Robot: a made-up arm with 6 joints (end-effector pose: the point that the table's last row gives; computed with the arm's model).
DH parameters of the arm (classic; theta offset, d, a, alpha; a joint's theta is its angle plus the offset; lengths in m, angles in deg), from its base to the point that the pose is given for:
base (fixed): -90 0.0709 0 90
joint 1: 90 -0.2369 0.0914 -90
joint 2: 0 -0.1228 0.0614 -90
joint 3: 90 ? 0.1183 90
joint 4: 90 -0.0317 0.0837 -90
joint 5: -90 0.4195 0.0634 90
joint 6: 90 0.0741 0.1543 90
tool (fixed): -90 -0.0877 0 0
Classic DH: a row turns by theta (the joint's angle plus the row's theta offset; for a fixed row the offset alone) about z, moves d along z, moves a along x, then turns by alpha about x.
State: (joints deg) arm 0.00 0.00 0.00 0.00 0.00 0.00
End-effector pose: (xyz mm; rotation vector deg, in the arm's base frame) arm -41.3 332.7 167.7 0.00 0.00 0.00
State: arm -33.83 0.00 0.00 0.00 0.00 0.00
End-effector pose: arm -41.3 222.5 336.5 33.83 0.00 0.00
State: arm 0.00 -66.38 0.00 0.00 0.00 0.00
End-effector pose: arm 120.5 332.7 -90.4 0.00 -66.38 0.00
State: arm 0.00 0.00 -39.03 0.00 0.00 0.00
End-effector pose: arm -41.3 195.8 -106.6 -39.03 0.00 0.00
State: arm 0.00 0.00 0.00 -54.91 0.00 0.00
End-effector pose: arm 424.1 80.9 167.7 0.00 0.00 -54.91
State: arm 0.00 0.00 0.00 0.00 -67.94 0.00
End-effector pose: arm 27.5 332.7 114.2 0.00 -67.94 0.00
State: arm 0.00 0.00 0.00 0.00 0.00 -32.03
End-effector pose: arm -41.3 355.7 262.9 32.03 0.00 0.00
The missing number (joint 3, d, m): -0.2878
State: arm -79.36 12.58 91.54 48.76 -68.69 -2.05
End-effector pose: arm -336.4 -604.6 160.2 -132.26 51.43 85.27
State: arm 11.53 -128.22 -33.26 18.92 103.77 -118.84
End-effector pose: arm 434.2 211.6 140.0 99.81 -48.15 0.60
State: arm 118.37 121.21 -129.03 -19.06 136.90 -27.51
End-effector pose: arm 5.3 310.5 340.5 63.68 7.49 58.27
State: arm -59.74 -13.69 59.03 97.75 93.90 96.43
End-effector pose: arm -336.7 -40.7 -185.5 -72.77 -84.19 29.60
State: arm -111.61 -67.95 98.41 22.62 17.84 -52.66
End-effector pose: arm -381.4 257.6 -153.4 -84.08 94.75 -47.07
